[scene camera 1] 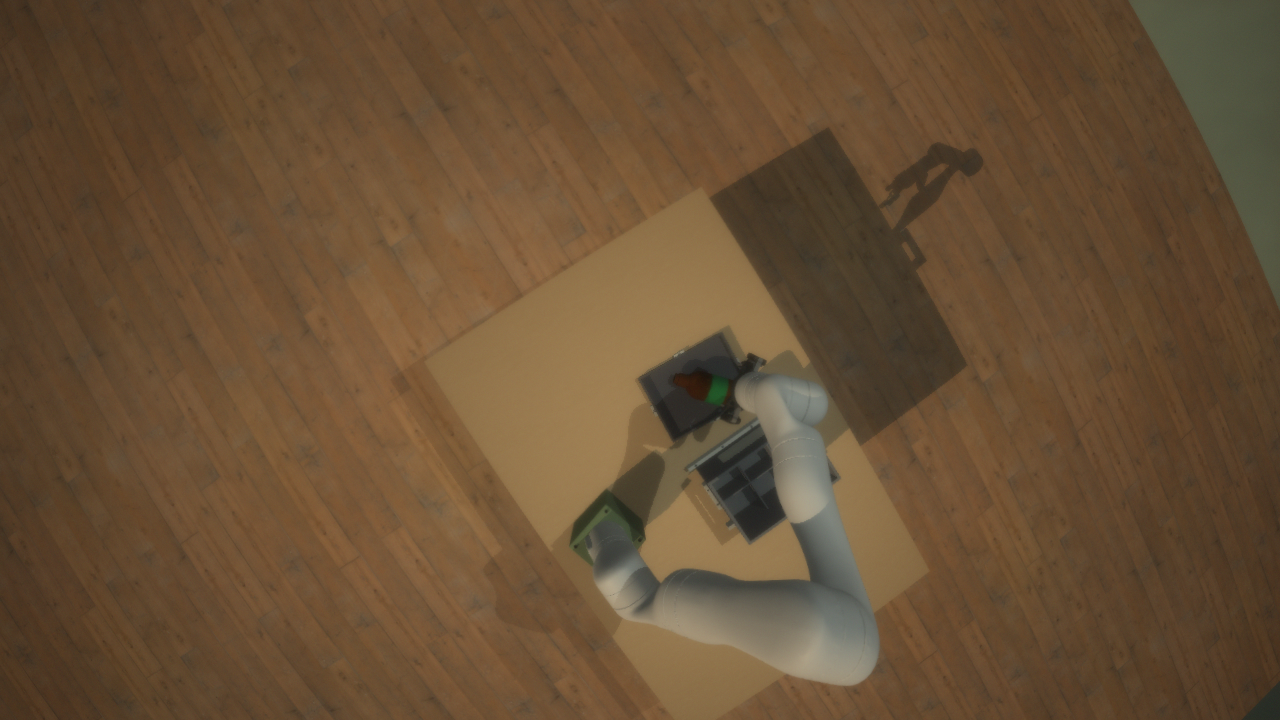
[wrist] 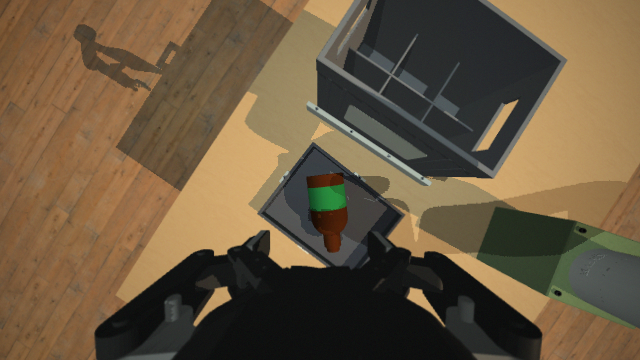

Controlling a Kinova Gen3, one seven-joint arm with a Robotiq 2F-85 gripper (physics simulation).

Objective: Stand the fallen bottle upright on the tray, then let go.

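Seen in the pictures: gripper, fingertip midpoint: (wrist: 319,241); arm's base at its link origin: (scene camera 1: 607,540) (wrist: 601,277).
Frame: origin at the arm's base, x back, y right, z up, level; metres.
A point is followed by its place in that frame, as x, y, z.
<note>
The brown bottle with a green band (scene camera 1: 716,389) @(-0.400, -0.201, -0.064) (wrist: 327,197) @(-0.405, -0.194, -0.064) lies on its side in the shallow dark tray (scene camera 1: 682,419) @(-0.296, -0.156, -0.138) (wrist: 367,205) @(-0.316, -0.153, -0.138). In the scene view its neck points left, away from the gripper, and its base end is partly hidden by the arm's wrist. In the wrist view its neck points down the frame, toward the space between the fingers. My gripper (scene camera 1: 742,389) @(-0.407, -0.218, 0.099) (wrist: 319,241) @(-0.407, -0.218, 0.099) is open and empty, above the tray's right side in the scene view. The fingers are apart from the bottle in the wrist view.
A taller grey crate with dividers (scene camera 1: 760,523) @(-0.351, 0.141, -0.012) (wrist: 330,90) @(-0.517, -0.064, -0.021) stands close beside the tray, with a light bar along its near side. The green arm mount (scene camera 1: 608,514) @(-0.029, -0.053, -0.009) (wrist: 520,250) @(-0.055, -0.026, -0.067) stands at the edge of the table (scene camera 1: 572,358) @(-0.105, -0.427, -0.143) (wrist: 225,215) @(-0.542, -0.382, -0.143). The arm passes over part of the crate.
</note>
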